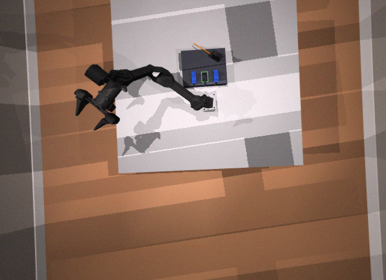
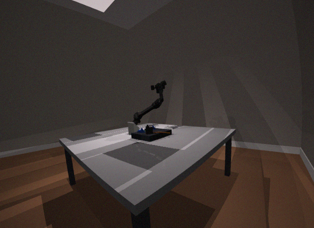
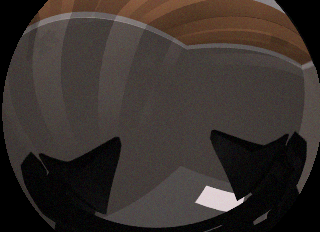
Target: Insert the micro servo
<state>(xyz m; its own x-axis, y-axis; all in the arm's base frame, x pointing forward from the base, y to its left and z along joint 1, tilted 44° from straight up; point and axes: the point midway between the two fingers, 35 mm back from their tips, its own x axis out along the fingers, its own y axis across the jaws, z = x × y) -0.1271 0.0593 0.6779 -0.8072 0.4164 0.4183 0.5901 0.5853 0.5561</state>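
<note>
My gripper tip is now 50 cm above the deck, 49 cm short of it and 48 cm to the left of it.
</note>
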